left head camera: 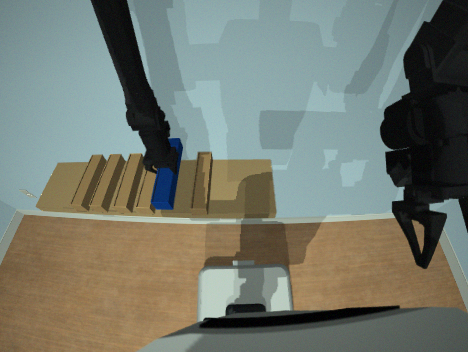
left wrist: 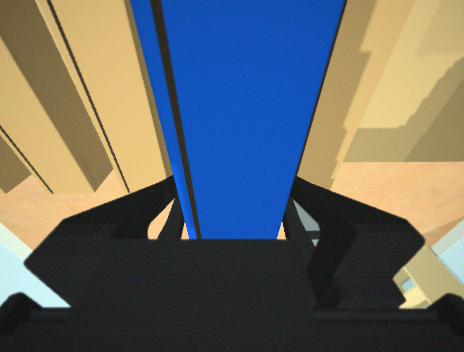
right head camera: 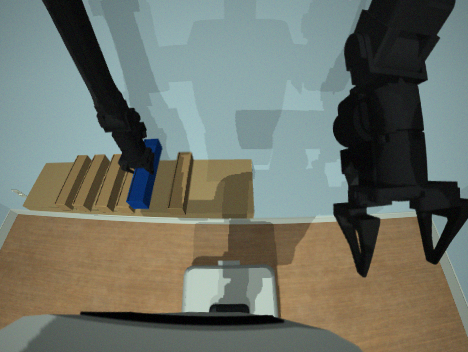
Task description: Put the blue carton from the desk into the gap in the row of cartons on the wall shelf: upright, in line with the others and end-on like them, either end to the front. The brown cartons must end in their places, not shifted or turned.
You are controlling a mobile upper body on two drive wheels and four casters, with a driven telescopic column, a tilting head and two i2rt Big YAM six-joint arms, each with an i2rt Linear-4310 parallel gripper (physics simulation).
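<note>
The blue carton [left head camera: 166,190] [right head camera: 141,190] [left wrist: 250,100] is end-on to the row, over the left part of the gap, and appears to stand higher than its neighbours. My left gripper [left head camera: 162,166] [right head camera: 138,166] [left wrist: 233,177] is shut on it. Several brown cartons [left head camera: 89,180] [right head camera: 73,180] [left wrist: 107,90] stand in line on the wall shelf [left head camera: 242,169] [right head camera: 220,169] to its left; the nearest is partly hidden. One brown carton [left head camera: 202,180] [right head camera: 180,180] stands to its right, apart in the head views. My right gripper [right head camera: 399,269] is open and empty, away from the shelf.
The blue-grey wall [left head camera: 280,60] [right head camera: 260,60] rises behind the shelf, with shadows of the arms on it. A pale grey base [left head camera: 210,285] [right head camera: 195,285] stands on the wooden floor [left head camera: 110,270] [right head camera: 110,265] at the bottom middle of the head views.
</note>
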